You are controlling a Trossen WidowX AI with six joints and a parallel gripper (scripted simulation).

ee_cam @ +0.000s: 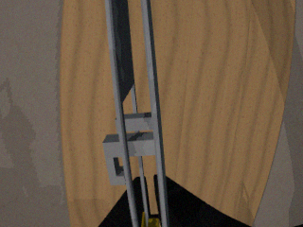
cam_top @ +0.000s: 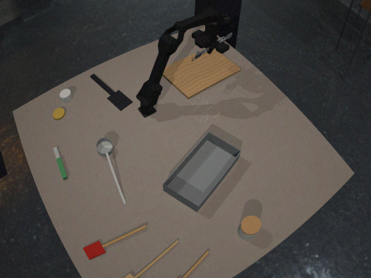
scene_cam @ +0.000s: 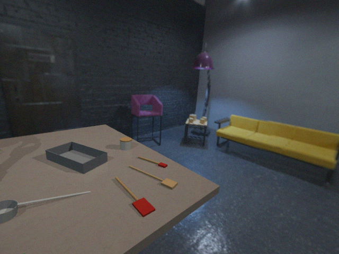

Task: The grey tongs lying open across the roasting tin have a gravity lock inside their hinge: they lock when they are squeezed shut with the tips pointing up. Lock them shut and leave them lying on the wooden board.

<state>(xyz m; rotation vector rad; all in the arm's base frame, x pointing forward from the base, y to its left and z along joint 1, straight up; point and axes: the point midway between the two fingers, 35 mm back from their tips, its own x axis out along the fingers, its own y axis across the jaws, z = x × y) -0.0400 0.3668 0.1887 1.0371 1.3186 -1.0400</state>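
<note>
The wooden board is 15 cm below my gripper tip, 5 cm behind it and 1 cm to the right of it. Also, from my gripper tip: white puck (68 cm to the right, 29 cm behind, 14 cm below); grey roasting tin (45 cm ahead, 35 cm to the right, 13 cm below); black spatula (46 cm to the right, 17 cm behind, 15 cm below).
</note>
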